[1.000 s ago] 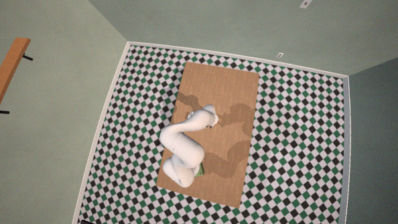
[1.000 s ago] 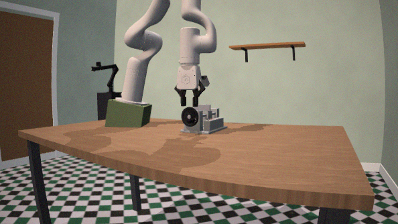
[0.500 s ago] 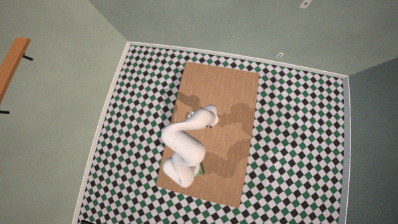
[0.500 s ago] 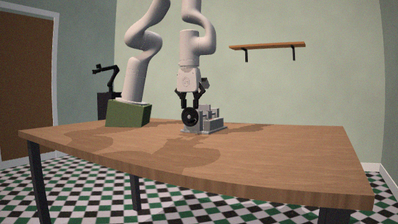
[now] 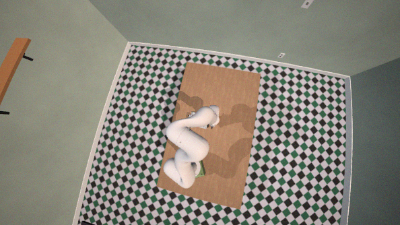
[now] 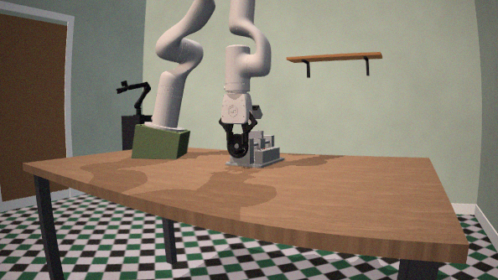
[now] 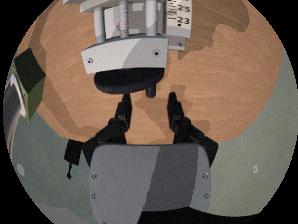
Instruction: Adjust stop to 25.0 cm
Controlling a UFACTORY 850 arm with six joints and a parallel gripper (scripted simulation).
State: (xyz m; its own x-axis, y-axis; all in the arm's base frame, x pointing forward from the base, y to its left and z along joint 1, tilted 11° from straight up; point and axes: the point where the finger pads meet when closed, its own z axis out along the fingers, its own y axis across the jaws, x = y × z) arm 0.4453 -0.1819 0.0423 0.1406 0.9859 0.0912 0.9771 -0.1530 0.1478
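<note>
Right now the handwheel is 2 cm to the left of my hand and 4 cm below it.
</note>
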